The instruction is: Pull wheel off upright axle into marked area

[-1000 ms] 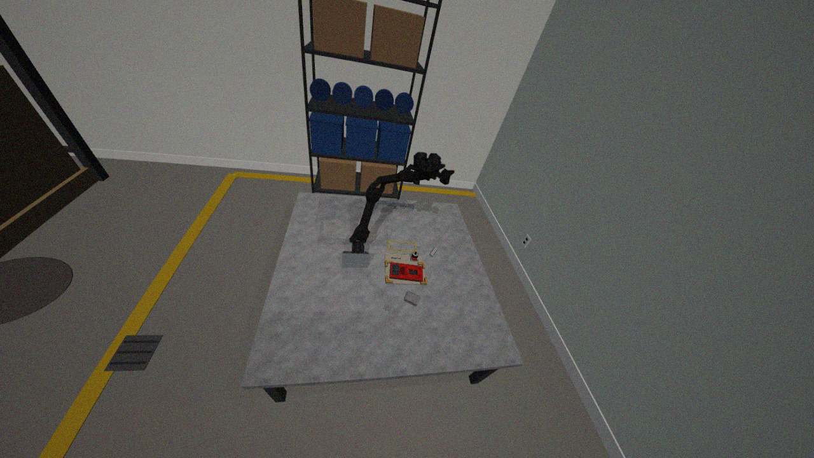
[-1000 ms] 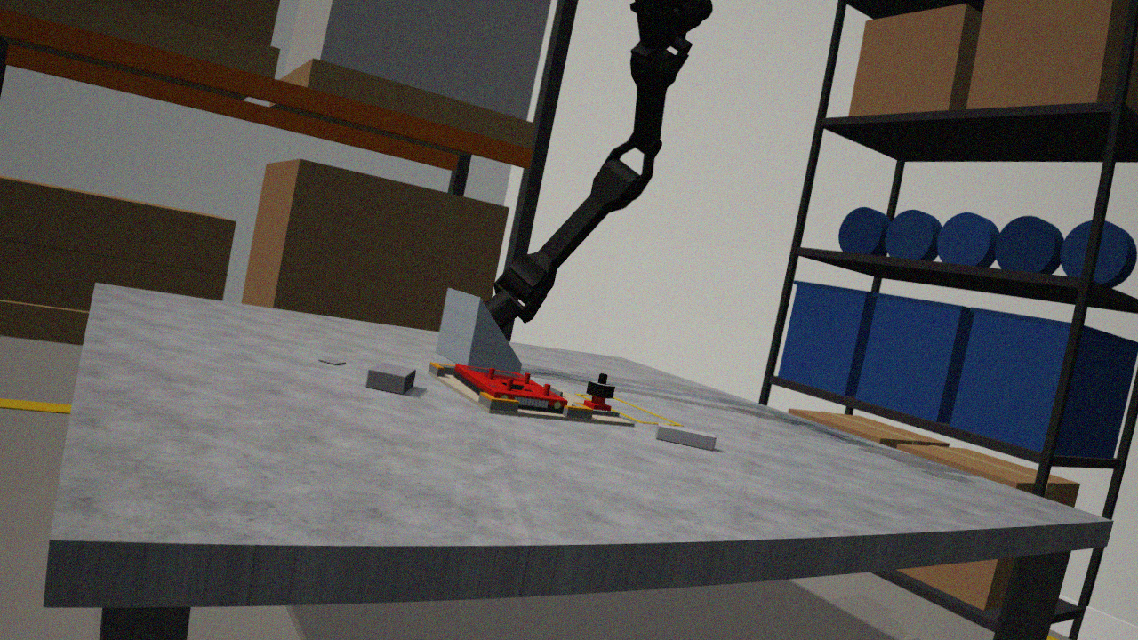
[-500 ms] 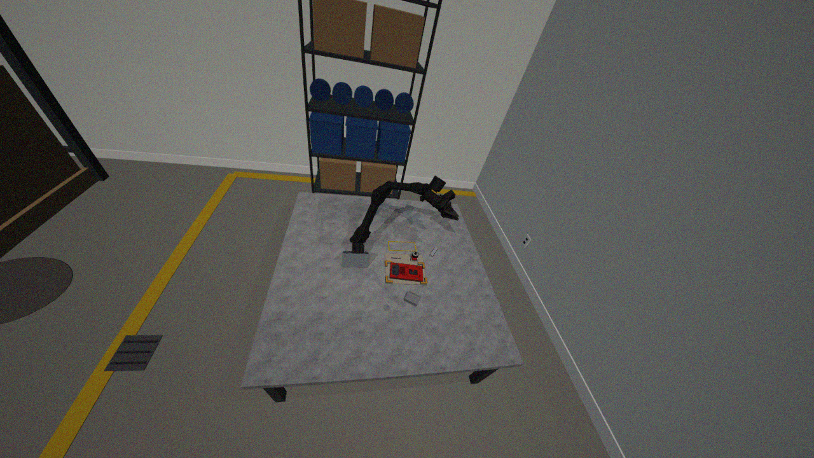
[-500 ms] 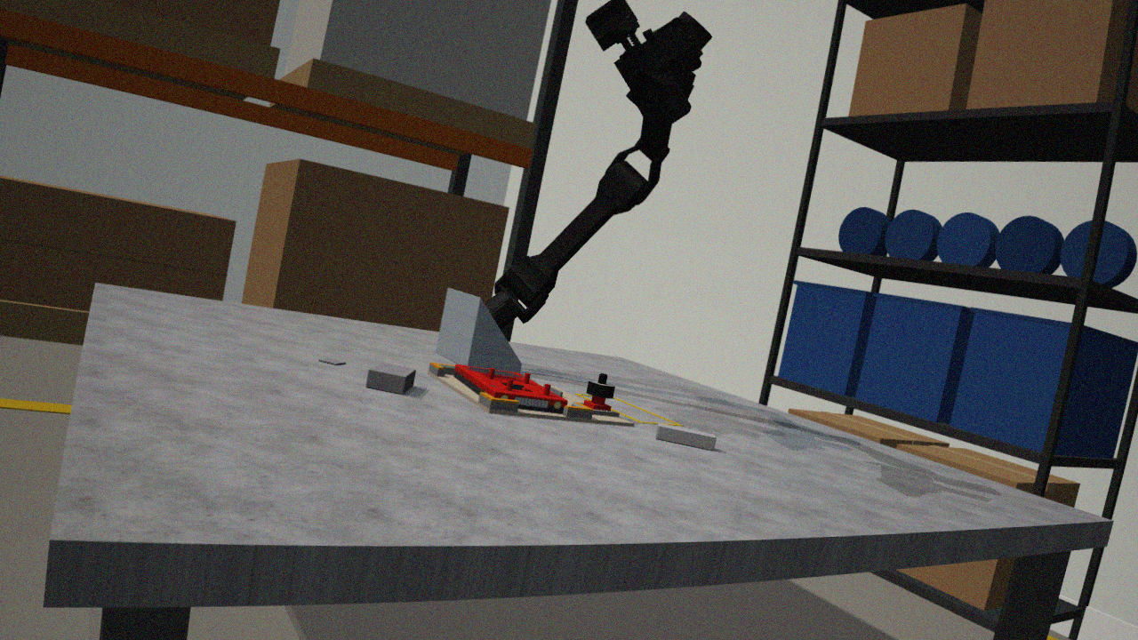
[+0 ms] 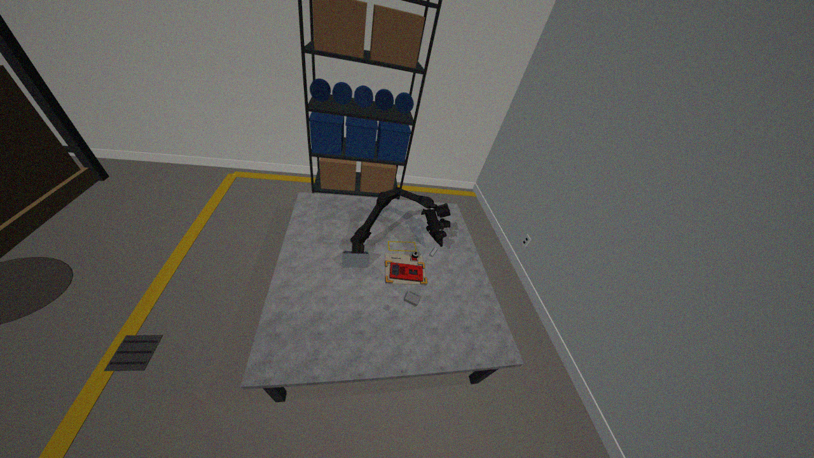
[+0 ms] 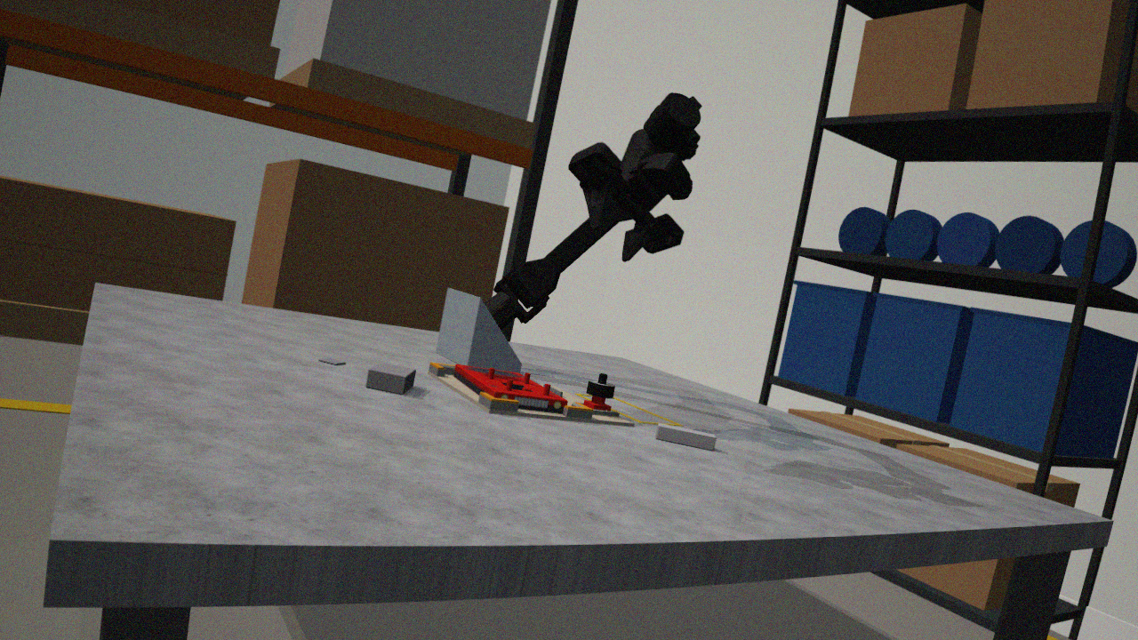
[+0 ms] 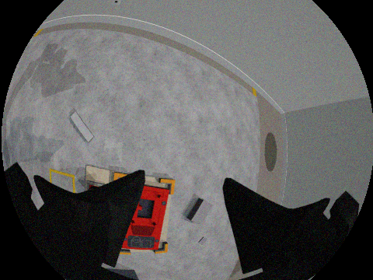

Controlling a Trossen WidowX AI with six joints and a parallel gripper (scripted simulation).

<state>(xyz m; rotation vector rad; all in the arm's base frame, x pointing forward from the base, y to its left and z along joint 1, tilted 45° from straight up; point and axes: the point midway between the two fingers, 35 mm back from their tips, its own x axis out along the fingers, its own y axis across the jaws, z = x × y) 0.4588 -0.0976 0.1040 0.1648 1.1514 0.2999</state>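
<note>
My gripper tip is now 20 cm above the black wheel, 10 cm past it and 8 cm to the right of it. The rest, counted from my gripper tip: black upright axle: 21 cm below, 10 cm behind, 8 cm to the left.
</note>
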